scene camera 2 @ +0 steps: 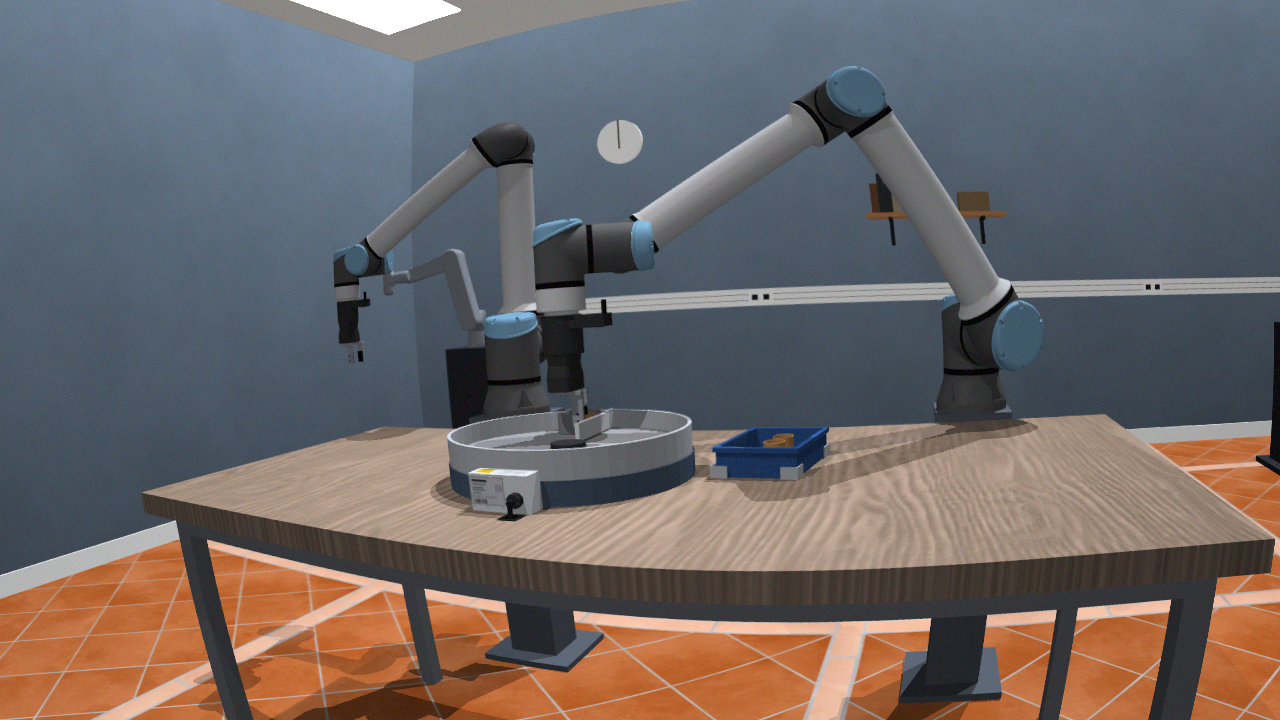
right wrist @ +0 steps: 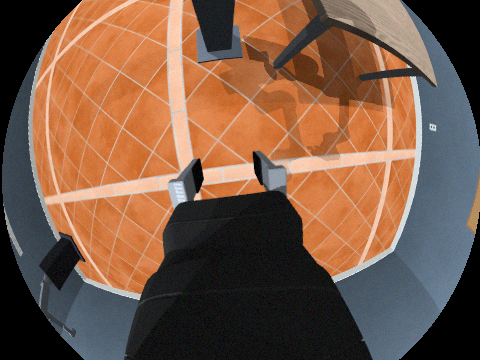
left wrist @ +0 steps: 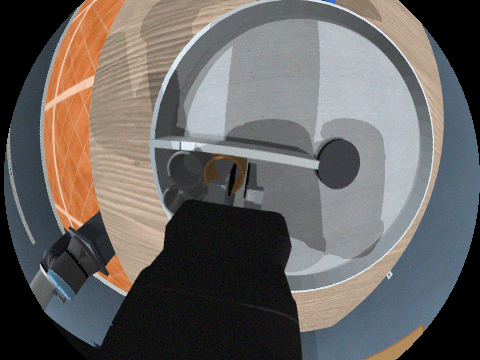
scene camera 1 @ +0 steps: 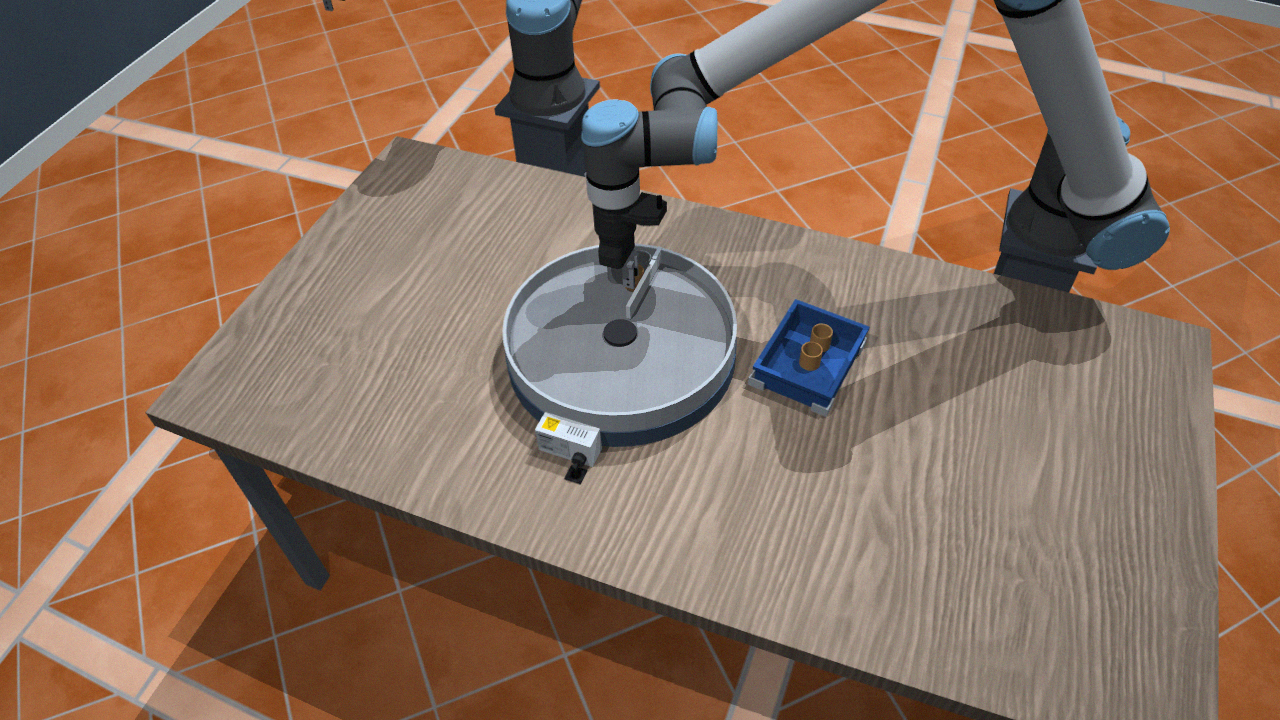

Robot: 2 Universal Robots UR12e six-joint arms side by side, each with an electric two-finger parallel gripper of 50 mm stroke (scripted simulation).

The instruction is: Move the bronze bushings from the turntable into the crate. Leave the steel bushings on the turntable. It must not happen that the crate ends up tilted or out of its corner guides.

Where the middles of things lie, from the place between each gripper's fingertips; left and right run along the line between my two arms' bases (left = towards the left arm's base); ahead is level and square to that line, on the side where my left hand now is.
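Scene:
With the blue crate (scene camera 1: pixel 778 366) as my reference, my left hand is 1 cm past it, 6 cm above it and 36 cm to the right of it.

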